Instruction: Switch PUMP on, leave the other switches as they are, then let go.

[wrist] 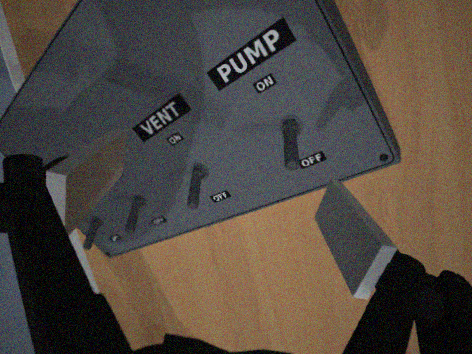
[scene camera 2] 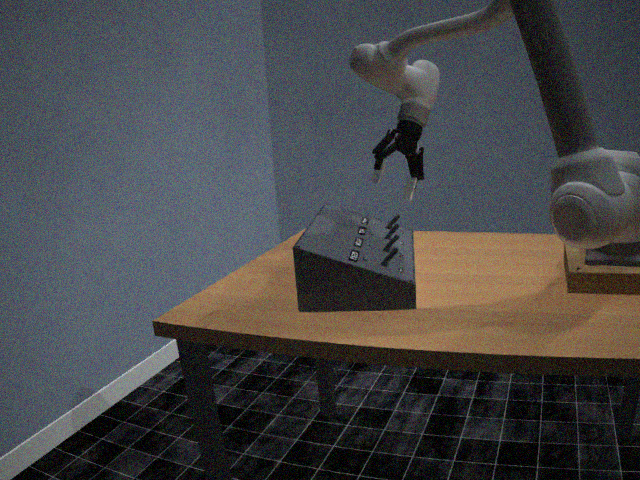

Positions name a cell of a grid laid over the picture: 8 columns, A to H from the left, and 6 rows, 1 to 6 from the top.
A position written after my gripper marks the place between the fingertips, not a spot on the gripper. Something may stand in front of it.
Labels:
My gripper shows in the wrist view (D3) and in scene camera 2 (E3).

